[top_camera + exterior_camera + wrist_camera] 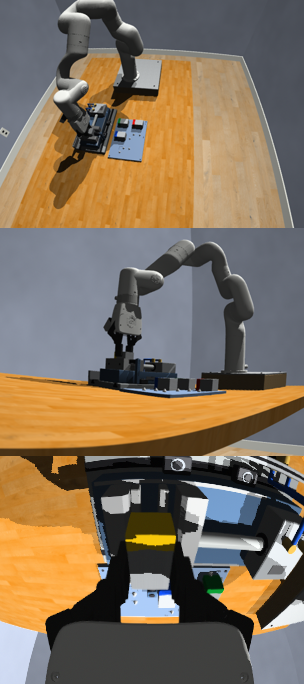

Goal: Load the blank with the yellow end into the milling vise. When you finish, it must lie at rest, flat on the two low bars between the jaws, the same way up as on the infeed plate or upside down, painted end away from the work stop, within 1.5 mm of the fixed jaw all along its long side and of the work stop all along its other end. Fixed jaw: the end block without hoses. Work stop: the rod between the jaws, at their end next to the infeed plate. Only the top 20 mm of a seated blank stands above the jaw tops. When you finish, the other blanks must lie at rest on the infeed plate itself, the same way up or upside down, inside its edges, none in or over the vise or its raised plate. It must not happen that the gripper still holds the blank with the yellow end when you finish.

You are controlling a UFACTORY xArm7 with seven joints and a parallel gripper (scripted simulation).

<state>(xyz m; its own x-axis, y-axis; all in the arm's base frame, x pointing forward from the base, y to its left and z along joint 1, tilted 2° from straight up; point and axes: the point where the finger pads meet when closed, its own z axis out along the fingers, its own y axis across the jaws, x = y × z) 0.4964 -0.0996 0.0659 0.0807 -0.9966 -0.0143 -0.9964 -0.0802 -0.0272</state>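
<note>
The yellow-ended blank lies 20 mm below my hand. The rest, counted from my hand: milling vise 80 mm below, 70 mm behind, 10 mm to the right; then fixed jaw 50 mm below, 30 mm ahead; then blue-ended blank 160 mm to the left, 100 mm below, 50 mm behind.
</note>
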